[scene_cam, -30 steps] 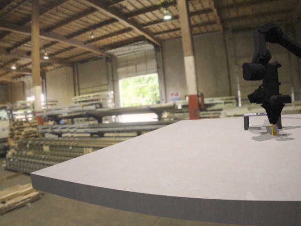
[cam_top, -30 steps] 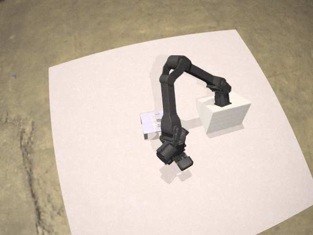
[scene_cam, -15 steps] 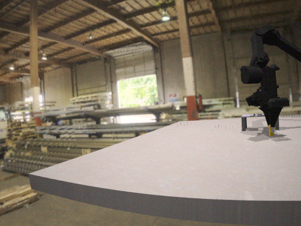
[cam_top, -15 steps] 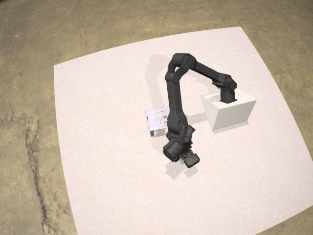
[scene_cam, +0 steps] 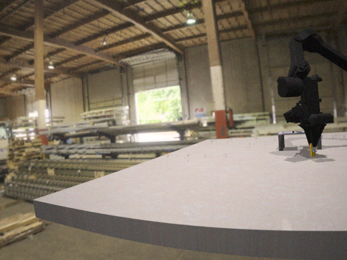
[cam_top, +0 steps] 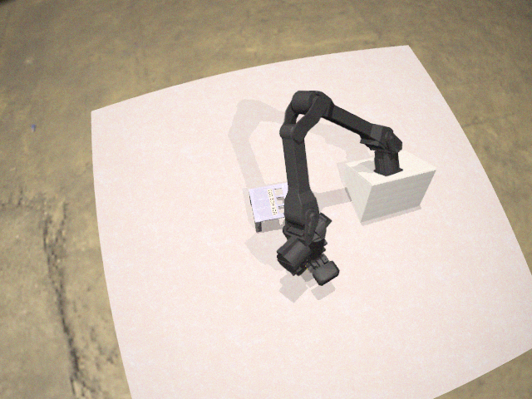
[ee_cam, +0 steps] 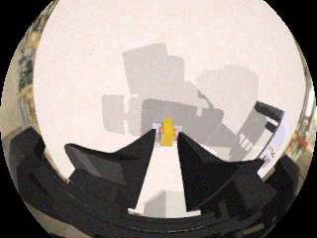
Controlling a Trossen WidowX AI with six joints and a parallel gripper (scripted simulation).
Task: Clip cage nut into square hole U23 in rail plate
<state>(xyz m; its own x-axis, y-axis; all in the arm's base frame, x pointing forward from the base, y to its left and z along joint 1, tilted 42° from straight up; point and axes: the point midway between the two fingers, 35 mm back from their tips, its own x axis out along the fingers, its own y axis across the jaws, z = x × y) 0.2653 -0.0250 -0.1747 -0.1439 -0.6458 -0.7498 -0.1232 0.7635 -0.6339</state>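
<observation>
The cage nut is 1 cm below my gripper tip. Round my gripper tip: label 2 cm ahead, 20 cm to the right, 3 cm above.
</observation>
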